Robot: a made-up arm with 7 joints. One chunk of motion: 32 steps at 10 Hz.
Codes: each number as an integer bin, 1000 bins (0 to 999) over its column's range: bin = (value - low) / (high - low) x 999, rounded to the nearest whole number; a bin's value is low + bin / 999 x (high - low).
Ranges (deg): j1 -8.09..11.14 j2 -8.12..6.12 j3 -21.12..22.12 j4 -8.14..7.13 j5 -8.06..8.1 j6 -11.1..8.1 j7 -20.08..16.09
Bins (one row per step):
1: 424 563 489 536 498 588 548
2: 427 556 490 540 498 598 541
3: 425 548 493 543 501 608 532
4: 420 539 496 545 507 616 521
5: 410 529 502 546 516 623 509
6: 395 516 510 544 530 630 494
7: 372 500 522 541 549 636 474
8: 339 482 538 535 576 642 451
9: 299 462 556 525 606 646 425
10: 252 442 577 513 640 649 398
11: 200 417 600 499 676 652 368
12: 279 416 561 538 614 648 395
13: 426 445 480 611 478 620 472
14: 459 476 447 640 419 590 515
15: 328 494 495 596 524 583 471
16: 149 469 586 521 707 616 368
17: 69 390 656 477 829 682 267
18: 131 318 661 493 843 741 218
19: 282 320 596 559 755 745 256
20: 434 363 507 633 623 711 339
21: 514 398 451 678 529 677 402
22: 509 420 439 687 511 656 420
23: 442 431 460 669 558 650 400
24: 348 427 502 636 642 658 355
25: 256 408 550 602 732 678 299
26: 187 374 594 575 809 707 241
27: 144 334 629 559 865 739 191
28: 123 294 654 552 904 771 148
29: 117 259 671 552 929 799 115
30: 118 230 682 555 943 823 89
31: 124 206 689 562 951 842 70
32: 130 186 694 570 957 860 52
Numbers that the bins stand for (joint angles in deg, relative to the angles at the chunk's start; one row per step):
1: 0.07 -0.09 0.05 0.05 0.00 0.20 -0.24
2: 0.13 -0.19 0.09 0.11 0.00 0.39 -0.49
3: 0.09 -0.31 0.22 0.16 0.04 0.59 -0.82
4: -0.01 -0.44 0.35 0.19 0.14 0.74 -1.22
5: -0.20 -0.58 0.61 0.21 0.29 0.87 -1.65
6: -0.49 -0.76 0.95 0.18 0.51 1.01 -2.19
7: -0.93 -0.99 1.47 0.13 0.82 1.12 -2.92
8: -1.56 -1.25 2.17 0.04 1.26 1.24 -3.75
9: -2.33 -1.53 2.95 -0.12 1.74 1.32 -4.69
10: -3.24 -1.82 3.85 -0.30 2.29 1.37 -5.67
11: -4.24 -2.18 4.85 -0.51 2.88 1.43 -6.76
12: -2.72 -2.19 3.16 0.08 1.87 1.35 -5.78
13: 0.11 -1.78 -0.34 1.20 -0.33 0.82 -2.99
14: 0.75 -1.33 -1.77 1.64 -1.28 0.24 -1.43
15: -1.78 -1.08 0.31 0.97 0.42 0.10 -3.03
16: -5.22 -1.43 4.24 -0.18 3.38 0.74 -6.76
17: -6.76 -2.56 7.27 -0.85 5.35 2.01 -10.41
18: -5.57 -3.59 7.49 -0.60 5.58 3.14 -12.19
19: -2.66 -3.56 4.68 0.40 4.15 3.22 -10.81
20: 0.26 -2.95 0.82 1.54 2.02 2.56 -7.81
21: 1.80 -2.45 -1.60 2.22 0.50 1.91 -5.53
22: 1.71 -2.13 -2.12 2.36 0.21 1.51 -4.87
23: 0.42 -1.98 -1.21 2.09 0.97 1.39 -5.60
24: -1.39 -2.03 0.61 1.58 2.33 1.55 -7.23
25: -3.16 -2.30 2.69 1.06 3.78 1.93 -9.25
26: -4.49 -2.79 4.59 0.65 5.03 2.49 -11.35
27: -5.32 -3.36 6.11 0.40 5.93 3.10 -13.16
28: -5.72 -3.93 7.19 0.30 6.56 3.72 -14.72
29: -5.84 -4.43 7.92 0.30 6.97 4.26 -15.92
30: -5.82 -4.84 8.40 0.34 7.19 4.72 -16.86
31: -5.70 -5.18 8.70 0.45 7.32 5.08 -17.55
32: -5.59 -5.47 8.92 0.57 7.42 5.43 -18.20

